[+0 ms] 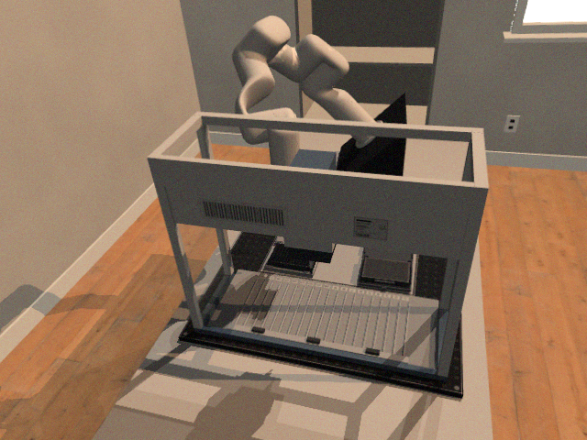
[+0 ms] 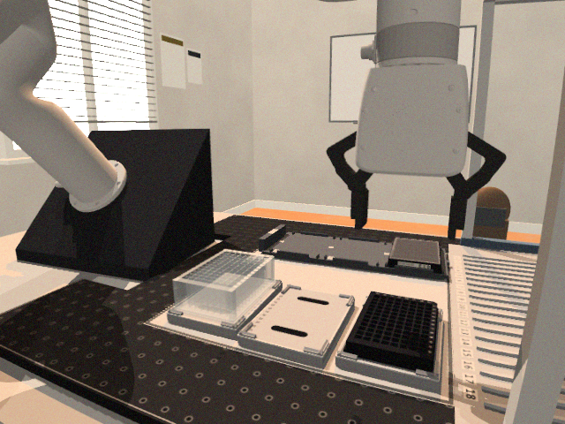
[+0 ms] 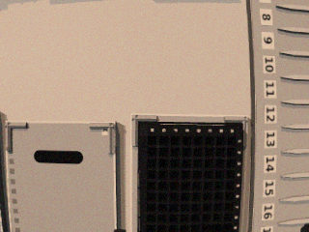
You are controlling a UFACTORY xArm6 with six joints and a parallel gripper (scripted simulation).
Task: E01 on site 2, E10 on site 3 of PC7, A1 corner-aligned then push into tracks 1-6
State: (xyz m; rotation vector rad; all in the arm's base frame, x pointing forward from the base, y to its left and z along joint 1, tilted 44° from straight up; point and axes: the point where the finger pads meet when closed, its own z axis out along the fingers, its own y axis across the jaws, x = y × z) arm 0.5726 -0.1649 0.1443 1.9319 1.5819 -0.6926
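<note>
My gripper is now 12 cm above the 96-well plate E01. Also, from my hand: nest S2: 13 cm below, 11 cm behind, 1 cm to the left; clear deep-well block E07: 21 cm behind, 10 cm below, 4 cm to the left; nest S3: 13 cm below.
</note>
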